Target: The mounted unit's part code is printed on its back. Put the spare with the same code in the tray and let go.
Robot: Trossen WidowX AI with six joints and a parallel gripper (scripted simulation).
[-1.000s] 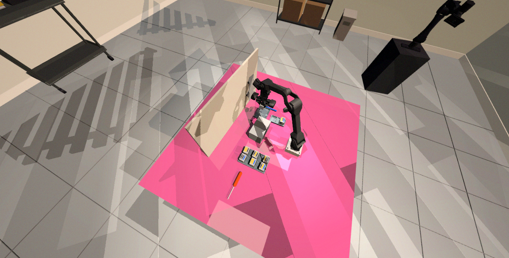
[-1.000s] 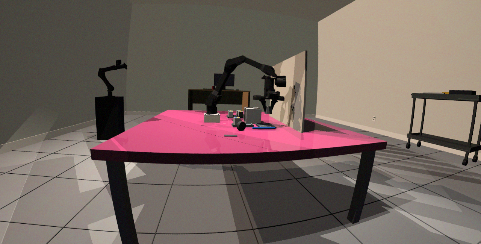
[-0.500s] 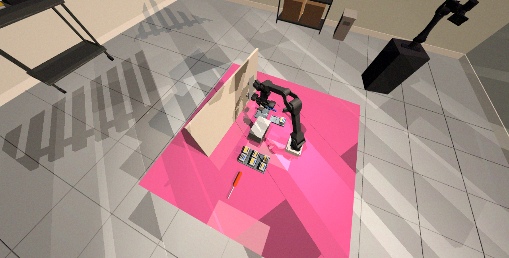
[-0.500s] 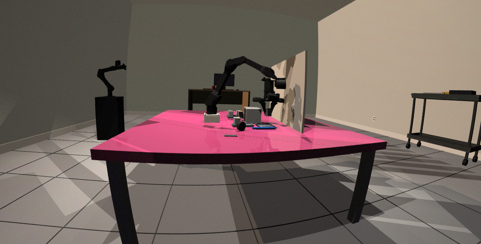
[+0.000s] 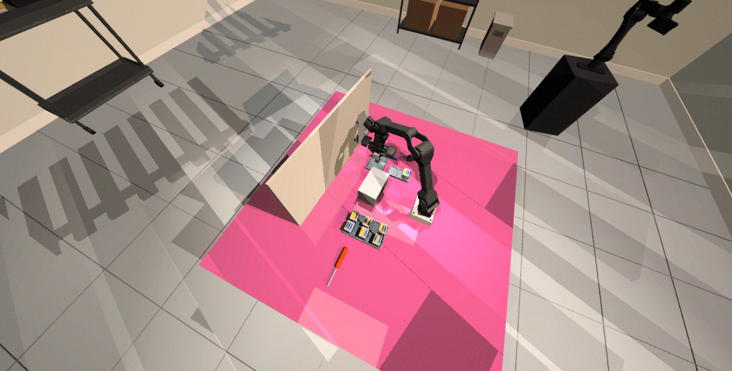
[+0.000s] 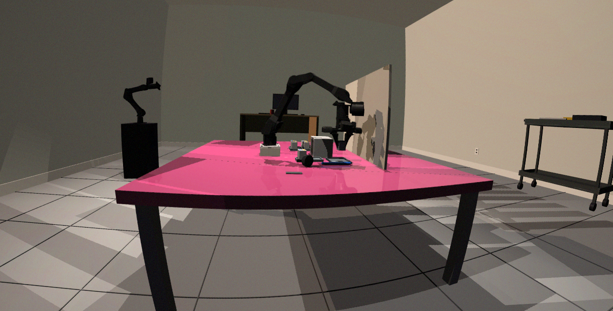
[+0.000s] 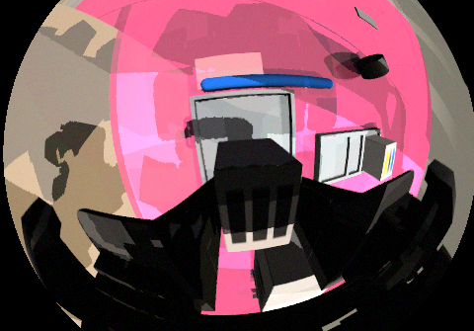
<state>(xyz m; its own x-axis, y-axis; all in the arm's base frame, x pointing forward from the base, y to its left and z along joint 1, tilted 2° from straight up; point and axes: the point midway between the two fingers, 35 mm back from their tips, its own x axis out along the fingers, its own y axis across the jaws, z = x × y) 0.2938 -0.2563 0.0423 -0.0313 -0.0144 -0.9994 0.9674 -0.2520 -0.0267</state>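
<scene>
The grey tray is 6 cm below my gripper tip, 1 cm to the left of it and 1 cm behind it. Round my gripper tip: black round object: 20 cm behind, 6 cm to the right, 4 cm below; spare: 2 cm above; grey box: 20 cm to the left, 2 cm below, 2 cm behind.
</scene>
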